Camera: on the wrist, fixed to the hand. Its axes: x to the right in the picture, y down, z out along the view.
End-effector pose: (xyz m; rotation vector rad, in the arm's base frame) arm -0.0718 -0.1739 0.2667 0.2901 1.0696 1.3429
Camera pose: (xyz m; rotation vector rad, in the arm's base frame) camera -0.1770 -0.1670 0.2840 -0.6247 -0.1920 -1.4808
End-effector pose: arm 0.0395 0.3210 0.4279 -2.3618 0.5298 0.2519
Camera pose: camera 0.0173 0.2165 0.4257 -0.4292 -2.8245 -0.1707
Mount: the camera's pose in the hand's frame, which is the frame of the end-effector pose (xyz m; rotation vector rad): 0.0126 0.0817 -0.0677 0.0232 0.9267 2.9560
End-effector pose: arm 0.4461 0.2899 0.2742 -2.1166 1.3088 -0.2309
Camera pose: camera 0.3608 0.2256 0.2766 -1.4753 -2.6497 -0.1678
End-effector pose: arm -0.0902 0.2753 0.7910 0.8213 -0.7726 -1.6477
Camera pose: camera 0.0070 0.2414 0.8197 -0.1980 -0.3909 1.3185
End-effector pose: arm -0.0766 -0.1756 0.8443 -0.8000 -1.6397 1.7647
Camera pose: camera -0.0347 -0.1277 0.7584 1.9653 -0.9126 -0.5279
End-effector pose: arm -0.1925 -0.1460 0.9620 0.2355 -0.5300 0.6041
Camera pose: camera -0.2050 -0.0501 0.9165 0.9133 -0.4533 -2.5777
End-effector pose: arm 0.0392 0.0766 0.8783 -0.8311 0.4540 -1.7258
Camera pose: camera 0.0433 0.0317 0.7814 0.9030 1.1335 0.9197
